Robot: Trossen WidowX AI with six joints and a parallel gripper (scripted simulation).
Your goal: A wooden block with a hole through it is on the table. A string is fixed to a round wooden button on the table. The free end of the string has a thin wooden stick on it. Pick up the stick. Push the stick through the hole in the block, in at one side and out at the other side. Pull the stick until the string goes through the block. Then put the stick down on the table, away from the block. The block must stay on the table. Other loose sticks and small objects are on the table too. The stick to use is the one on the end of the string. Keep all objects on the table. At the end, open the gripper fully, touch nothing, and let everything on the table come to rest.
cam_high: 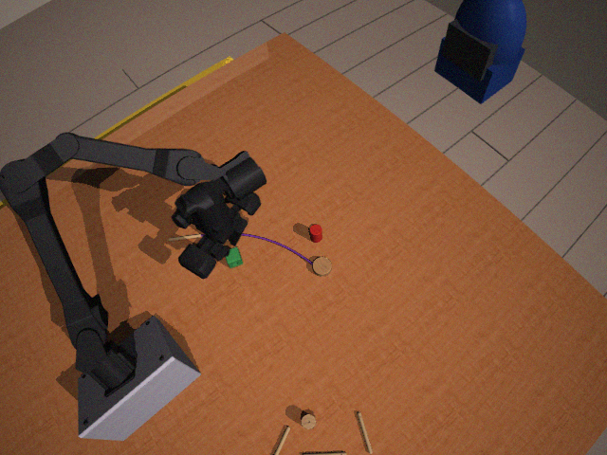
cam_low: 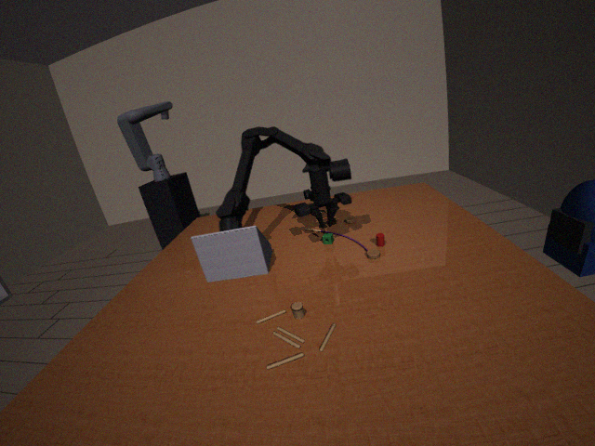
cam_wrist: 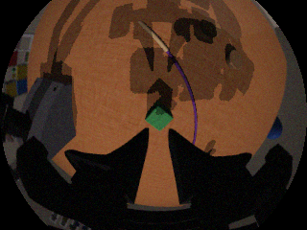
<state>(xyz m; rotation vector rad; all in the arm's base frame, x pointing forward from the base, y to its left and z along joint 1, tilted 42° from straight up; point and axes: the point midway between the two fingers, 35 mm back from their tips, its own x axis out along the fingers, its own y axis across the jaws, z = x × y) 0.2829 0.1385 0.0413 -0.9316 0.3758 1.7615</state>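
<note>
Right now the green block is 4 cm below my gripper tip. Also, from my gripper tip: red cylinder 17 cm ahead, 5 cm to the right, 4 cm below; then round wooden button 14 cm ahead, 12 cm to the right, 5 cm below; then thin wooden stick 5 cm behind, 11 cm to the left, 6 cm below.
</note>
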